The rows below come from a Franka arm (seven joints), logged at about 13 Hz.
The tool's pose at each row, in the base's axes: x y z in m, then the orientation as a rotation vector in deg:
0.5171, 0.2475, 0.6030, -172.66, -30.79, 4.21
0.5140, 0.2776, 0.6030, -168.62, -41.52, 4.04
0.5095, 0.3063, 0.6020, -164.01, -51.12, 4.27
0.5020, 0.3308, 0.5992, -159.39, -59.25, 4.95
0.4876, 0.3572, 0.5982, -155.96, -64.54, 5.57
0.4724, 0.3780, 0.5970, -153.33, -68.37, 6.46
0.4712, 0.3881, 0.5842, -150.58, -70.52, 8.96
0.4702, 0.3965, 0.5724, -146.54, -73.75, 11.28
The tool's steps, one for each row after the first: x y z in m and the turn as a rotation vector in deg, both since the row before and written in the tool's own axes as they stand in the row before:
0.0075, -0.0292, 0.0023, 1.58, 0.06, -7.47
0.0094, -0.0272, 0.0041, 1.80, -0.14, -6.96
0.0078, -0.0237, 0.0064, 1.79, -0.41, -6.13
0.0063, -0.0287, 0.0063, 1.34, -0.36, -4.14
0.0039, -0.0247, 0.0064, 1.07, -0.55, -3.04
0.0065, -0.0046, 0.0143, 2.09, -1.21, -1.97
0.0058, -0.0029, 0.0130, 2.61, -1.04, -3.09

